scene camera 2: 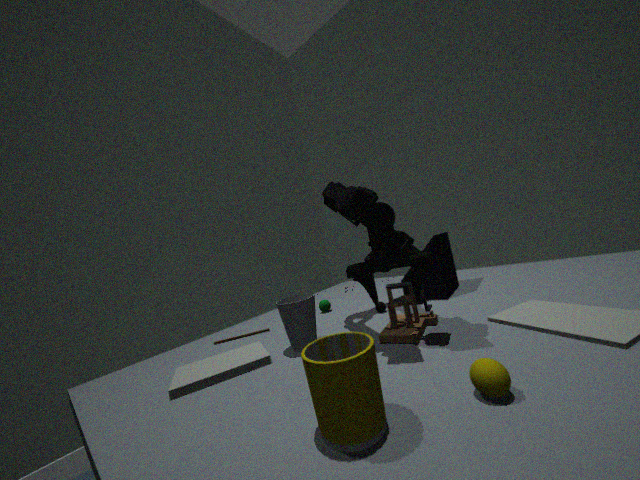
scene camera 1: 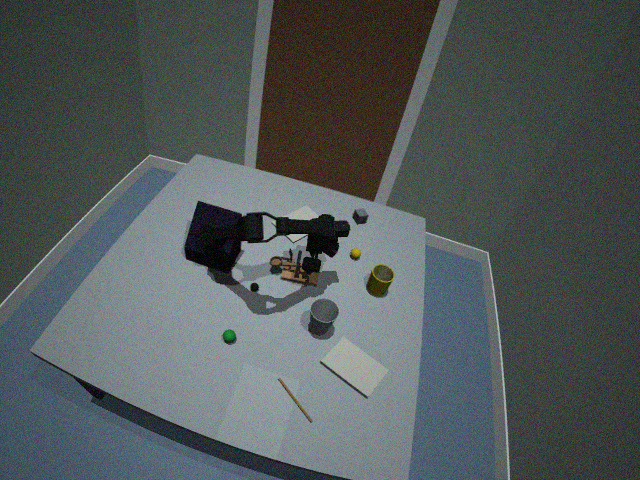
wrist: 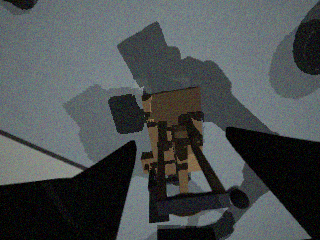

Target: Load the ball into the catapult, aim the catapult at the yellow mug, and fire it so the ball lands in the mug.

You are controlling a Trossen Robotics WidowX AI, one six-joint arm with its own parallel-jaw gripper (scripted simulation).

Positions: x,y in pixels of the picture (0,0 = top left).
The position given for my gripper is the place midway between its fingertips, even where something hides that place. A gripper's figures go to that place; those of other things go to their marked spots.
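Labels:
Wooden catapult (scene camera 1: 292,272) at 1.35 m from the lens; my gripper (scene camera 1: 310,264) at 1.32 m from the lens; white slab (scene camera 1: 361,372) at 1.18 m from the lens. Of the things named here, the white slab is the nearest to the lens. The marked spots on the wooden catapult and the white slab are 0.47 m apart.

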